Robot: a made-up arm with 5 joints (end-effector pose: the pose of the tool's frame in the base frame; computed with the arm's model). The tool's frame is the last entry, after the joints. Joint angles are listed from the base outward.
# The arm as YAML. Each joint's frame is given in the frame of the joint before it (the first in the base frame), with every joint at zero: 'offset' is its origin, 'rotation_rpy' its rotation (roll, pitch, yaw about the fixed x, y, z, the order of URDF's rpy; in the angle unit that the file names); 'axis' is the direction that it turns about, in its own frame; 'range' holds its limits. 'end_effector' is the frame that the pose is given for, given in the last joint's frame.
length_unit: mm
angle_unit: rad
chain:
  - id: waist
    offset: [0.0, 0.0, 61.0]
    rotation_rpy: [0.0, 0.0, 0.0]
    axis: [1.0, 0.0, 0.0]
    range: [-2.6, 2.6]
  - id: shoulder
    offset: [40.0, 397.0, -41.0]
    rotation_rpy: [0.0, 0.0, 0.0]
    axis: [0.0, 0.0, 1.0]
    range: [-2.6, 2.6]
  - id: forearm
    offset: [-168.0, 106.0, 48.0]
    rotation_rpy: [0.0, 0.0, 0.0]
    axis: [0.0, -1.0, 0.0]
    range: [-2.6, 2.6]
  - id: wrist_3
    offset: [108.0, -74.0, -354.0]
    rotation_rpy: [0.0, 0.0, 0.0]
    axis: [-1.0, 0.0, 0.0]
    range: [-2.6, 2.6]
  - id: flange
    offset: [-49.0, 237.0, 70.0]
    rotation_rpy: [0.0, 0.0, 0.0]
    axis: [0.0, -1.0, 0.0]
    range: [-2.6, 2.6]
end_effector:
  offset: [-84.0, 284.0, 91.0]
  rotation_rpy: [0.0, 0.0, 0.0]
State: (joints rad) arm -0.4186 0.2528 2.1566 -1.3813 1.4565
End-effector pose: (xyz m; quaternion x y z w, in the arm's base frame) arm -0.2608 0.3710 -0.2289 -0.7159 0.6132 -0.3286 0.0587
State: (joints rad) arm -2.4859 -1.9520 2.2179 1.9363 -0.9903
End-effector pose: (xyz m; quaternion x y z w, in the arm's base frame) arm -0.1255 0.4440 -0.3870 -0.3177 0.8664 0.0774 0.3774
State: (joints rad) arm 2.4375 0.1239 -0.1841 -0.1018 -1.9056
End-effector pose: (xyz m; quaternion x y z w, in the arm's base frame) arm -0.0580 -0.5748 0.8165 0.4605 0.2327 0.8351 0.1909
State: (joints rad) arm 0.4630 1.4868 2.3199 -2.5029 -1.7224
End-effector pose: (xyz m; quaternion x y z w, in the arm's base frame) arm 0.4939 0.0702 0.3543 0.3173 0.5294 -0.7303 0.2926
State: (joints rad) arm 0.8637 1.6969 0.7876 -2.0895 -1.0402
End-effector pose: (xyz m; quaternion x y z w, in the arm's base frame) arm 0.4400 0.1632 0.3718 -0.1968 -0.0519 -0.9339 0.2938
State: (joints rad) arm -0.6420 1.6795 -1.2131 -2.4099 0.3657
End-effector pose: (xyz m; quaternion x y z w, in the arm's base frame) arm 0.5068 0.1468 -0.0224 0.0883 0.4947 -0.3751 0.7789
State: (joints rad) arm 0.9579 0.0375 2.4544 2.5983 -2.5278
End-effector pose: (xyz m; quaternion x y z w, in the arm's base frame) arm 0.1667 -0.5112 0.4330 -0.8087 -0.2880 0.5020 0.1055
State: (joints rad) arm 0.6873 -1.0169 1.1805 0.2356 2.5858
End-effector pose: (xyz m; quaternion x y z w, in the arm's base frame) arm 0.6717 0.3653 0.2096 0.5843 0.8085 0.0611 0.0348
